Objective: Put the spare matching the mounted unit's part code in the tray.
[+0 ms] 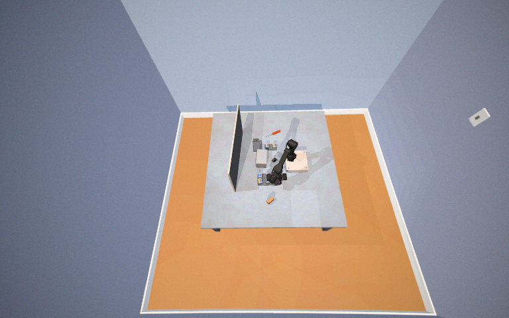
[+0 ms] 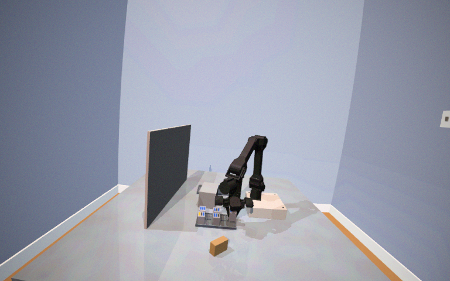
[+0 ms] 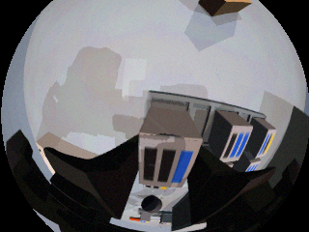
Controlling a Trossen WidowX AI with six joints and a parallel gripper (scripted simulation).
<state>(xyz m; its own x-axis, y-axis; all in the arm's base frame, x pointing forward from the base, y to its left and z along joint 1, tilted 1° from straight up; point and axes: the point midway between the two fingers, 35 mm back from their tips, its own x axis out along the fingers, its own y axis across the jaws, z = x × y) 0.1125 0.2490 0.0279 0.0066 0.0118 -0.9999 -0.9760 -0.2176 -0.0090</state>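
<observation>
My gripper tip is now 25 cm short of the flat grey tray, 37 cm to the left of it and 5 cm above it. From my gripper tip the other things lie so: orange block (2 cm ahead, 20 cm to the left, 3 cm below); black cylinder (5 cm ahead, 22 cm to the right, 3 cm below); grey spare (2 cm above).
</observation>
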